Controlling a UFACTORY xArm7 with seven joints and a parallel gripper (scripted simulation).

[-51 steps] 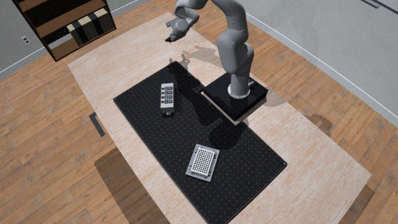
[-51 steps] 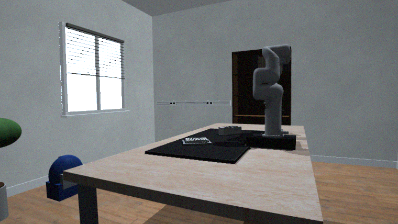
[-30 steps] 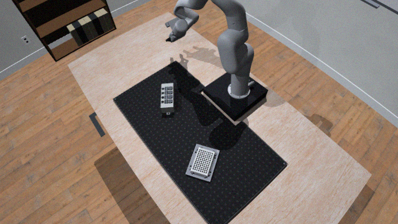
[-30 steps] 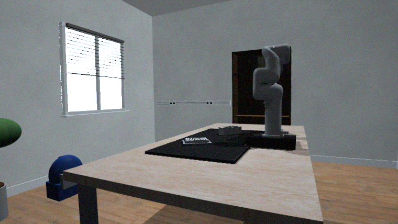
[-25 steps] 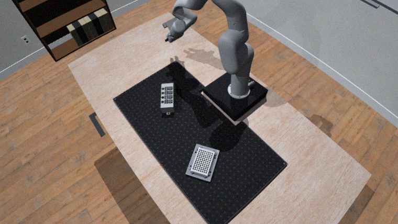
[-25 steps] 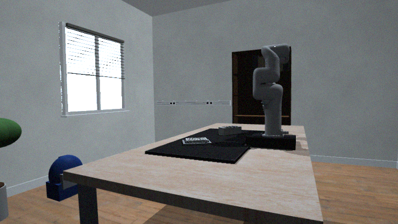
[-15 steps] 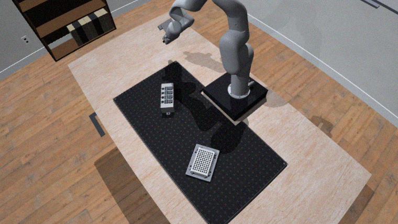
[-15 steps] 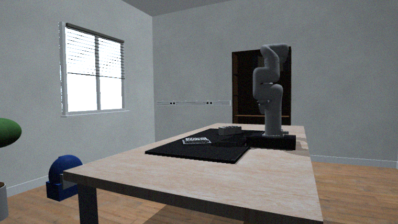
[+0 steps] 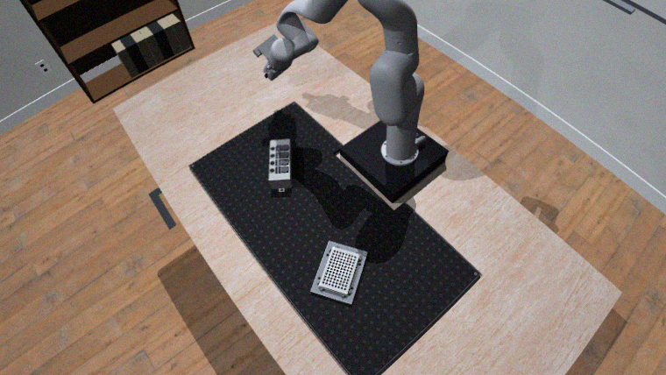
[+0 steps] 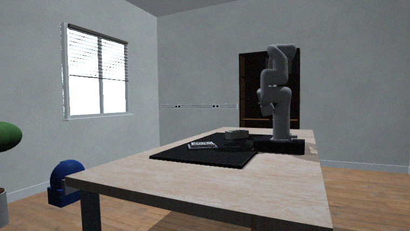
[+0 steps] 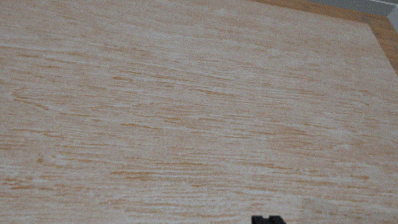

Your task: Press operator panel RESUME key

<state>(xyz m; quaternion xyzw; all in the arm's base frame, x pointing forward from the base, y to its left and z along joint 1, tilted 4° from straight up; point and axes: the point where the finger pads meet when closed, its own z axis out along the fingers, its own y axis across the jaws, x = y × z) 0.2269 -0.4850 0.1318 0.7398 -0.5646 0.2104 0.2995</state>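
Now: hand 340 mm to the right of the operator panel, 120 mm short of it and 90 mm above it.
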